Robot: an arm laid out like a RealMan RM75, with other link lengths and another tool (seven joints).
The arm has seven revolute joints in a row. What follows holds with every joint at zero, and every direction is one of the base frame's. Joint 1 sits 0.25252 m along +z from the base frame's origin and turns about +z. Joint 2 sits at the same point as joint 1 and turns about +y. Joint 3 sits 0.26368 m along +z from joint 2 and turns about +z. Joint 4 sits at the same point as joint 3 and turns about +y. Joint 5 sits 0.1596 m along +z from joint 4 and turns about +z. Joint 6 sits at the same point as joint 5 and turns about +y. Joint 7 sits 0.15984 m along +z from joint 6 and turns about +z. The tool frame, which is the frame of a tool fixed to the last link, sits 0.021 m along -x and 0.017 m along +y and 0.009 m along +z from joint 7; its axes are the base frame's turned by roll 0, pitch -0.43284 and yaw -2.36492 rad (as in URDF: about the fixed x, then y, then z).
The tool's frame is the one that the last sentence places.
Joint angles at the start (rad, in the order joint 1, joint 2, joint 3, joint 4, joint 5, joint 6, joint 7):
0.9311, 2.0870, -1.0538, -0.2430, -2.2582, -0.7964, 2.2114
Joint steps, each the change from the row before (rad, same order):
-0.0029, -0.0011, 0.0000, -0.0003, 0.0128, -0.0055, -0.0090
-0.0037, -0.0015, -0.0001, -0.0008, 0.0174, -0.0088, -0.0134
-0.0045, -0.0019, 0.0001, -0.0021, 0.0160, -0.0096, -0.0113
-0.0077, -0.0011, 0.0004, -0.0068, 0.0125, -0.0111, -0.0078
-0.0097, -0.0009, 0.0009, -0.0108, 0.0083, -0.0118, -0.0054
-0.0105, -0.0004, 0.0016, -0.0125, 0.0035, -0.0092, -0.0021
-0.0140, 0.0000, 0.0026, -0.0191, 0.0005, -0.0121, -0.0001
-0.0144, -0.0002, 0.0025, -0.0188, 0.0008, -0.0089, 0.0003
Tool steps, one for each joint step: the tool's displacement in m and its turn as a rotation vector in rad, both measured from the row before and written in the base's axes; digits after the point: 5 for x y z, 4 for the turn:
-0.00049, -0.00053, 0.00030, -0.0010, 0.0094, 0.0005
-0.00093, -0.00080, 0.00040, -0.0024, 0.0129, 0.0025
-0.00067, -0.00071, 0.00074, -0.0018, 0.0127, 0.0013
-0.00008, -0.00099, 0.00092, -0.0011, 0.0124, -0.0002
0.00040, -0.00095, 0.00129, -0.0002, 0.0105, 0.0001
0.00102, -0.00073, 0.00143, 0.0020, 0.0072, -0.0010
0.00137, -0.00083, 0.00200, 0.0031, 0.0074, -0.0007
0.00182, -0.00049, 0.00227, 0.0061, 0.0060, -0.0018

